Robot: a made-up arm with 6 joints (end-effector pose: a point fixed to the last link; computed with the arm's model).
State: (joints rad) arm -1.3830 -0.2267 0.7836 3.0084 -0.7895 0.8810
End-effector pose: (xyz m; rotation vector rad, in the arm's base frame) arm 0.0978 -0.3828 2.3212 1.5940 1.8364 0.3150
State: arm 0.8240 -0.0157 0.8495 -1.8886 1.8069 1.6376
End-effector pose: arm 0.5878 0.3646 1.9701 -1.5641 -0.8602 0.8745
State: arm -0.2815 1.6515 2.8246 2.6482 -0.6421 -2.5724
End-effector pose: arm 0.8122 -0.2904 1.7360 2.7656 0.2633 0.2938
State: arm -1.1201 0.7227 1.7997 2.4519 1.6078 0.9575
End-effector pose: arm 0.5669 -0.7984 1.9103 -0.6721 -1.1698 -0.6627
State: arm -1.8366 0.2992 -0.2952 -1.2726 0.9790 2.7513
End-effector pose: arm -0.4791 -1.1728 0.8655 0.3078 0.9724 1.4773
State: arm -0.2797 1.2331 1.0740 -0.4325 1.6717 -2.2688
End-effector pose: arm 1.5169 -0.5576 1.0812 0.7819 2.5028 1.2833
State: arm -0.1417 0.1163 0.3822 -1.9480 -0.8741 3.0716
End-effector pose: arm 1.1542 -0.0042 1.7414 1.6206 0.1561 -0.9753
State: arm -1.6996 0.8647 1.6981 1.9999 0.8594 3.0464
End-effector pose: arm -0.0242 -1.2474 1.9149 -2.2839 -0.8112 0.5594
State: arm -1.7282 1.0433 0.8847 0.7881 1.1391 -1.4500
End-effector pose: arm -0.1728 -1.6629 1.1443 -2.6922 -0.6208 0.8061
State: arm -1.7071 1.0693 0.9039 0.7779 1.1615 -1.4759
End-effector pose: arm -0.1378 -1.6704 1.1272 -2.6980 -0.6975 0.7819
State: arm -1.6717 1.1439 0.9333 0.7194 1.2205 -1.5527
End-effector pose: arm -0.0843 -1.6871 1.0530 -2.7027 -0.8829 0.6443
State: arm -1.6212 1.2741 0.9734 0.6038 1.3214 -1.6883
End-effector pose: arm -0.0118 -1.7015 0.9110 -2.6773 -1.1708 0.3694
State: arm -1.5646 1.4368 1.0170 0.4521 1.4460 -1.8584
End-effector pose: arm 0.0639 -1.6930 0.7253 -2.5985 -1.4736 0.0107
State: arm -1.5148 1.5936 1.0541 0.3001 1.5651 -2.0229
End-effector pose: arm 0.1219 -1.6564 0.5421 -2.4922 -1.7044 -0.3343
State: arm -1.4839 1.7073 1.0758 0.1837 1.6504 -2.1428
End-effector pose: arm 0.1488 -1.6121 0.4065 -2.4103 -1.8289 -0.5823
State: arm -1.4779 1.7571 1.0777 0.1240 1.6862 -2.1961
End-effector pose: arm 0.1450 -1.5872 0.3410 -2.3826 -1.8570 -0.7025
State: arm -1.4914 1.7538 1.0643 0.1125 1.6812 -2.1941
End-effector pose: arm 0.1209 -1.5872 0.3329 -2.3987 -1.8226 -0.7241
